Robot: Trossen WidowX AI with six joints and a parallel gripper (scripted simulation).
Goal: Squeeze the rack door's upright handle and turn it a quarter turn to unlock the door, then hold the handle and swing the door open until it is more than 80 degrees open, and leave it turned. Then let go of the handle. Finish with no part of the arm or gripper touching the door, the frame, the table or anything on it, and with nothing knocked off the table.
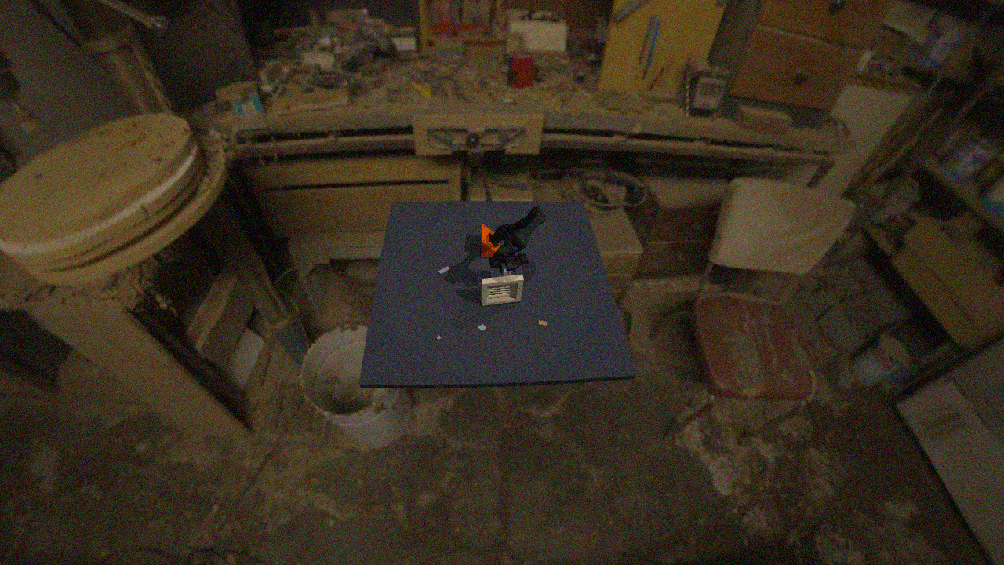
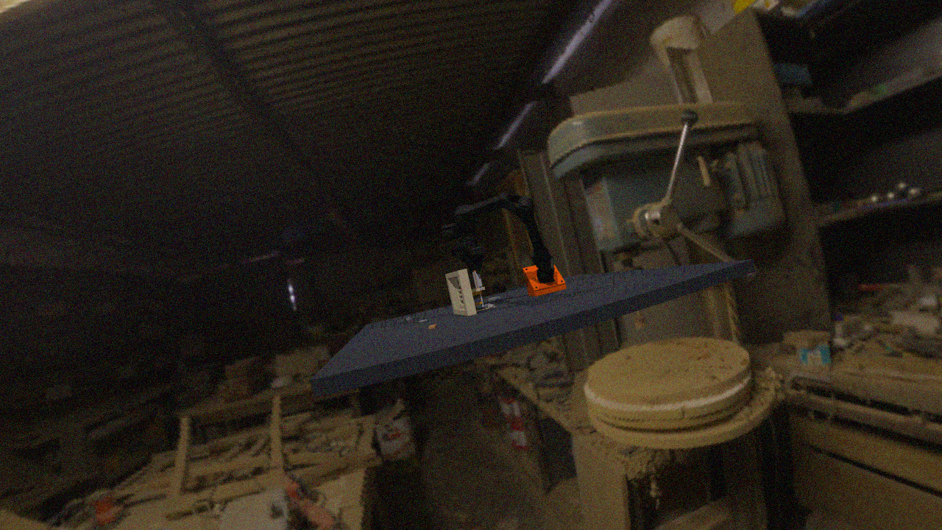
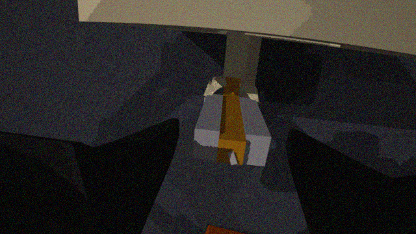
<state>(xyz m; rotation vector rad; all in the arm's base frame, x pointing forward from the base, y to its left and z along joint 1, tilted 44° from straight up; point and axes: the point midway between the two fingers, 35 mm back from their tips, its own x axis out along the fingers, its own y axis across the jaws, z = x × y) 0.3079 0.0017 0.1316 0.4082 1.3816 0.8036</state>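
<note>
Now: the upright handle 1 cm behind my gripper tip and 5 cm below it.
</note>
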